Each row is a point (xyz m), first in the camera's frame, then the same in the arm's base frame.
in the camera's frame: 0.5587 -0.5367 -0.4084
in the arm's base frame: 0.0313 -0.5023 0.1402
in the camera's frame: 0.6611 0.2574 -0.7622
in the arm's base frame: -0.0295 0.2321 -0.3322
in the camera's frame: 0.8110 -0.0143 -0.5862
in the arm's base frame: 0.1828 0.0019 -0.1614
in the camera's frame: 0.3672 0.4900 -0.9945
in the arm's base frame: -0.3901 0.4054 -0.5177
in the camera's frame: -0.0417 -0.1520 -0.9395
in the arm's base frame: -0.7088 -0.2464 -0.2810
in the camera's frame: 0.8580 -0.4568 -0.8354
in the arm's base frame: 0.2176 -0.4698 -0.3522
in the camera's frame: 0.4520 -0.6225 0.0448
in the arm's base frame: 0.0380 -0.5236 0.6131
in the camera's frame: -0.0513 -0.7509 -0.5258
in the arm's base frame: -0.5645 -0.7729 0.2005
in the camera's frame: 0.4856 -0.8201 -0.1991
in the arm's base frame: 0.0361 -0.7540 0.3973
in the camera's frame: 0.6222 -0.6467 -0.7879
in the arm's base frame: 0.0191 -0.6655 -0.2250
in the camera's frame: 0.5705 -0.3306 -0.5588
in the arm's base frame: -0.0120 -0.3218 -0.0353
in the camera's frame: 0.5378 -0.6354 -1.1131
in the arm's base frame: -0.1367 -0.7107 -0.5195
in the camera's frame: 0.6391 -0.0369 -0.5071
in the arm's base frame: 0.0362 -0.0197 -0.0416
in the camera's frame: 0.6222 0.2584 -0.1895
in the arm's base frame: 0.0609 0.3196 0.2279
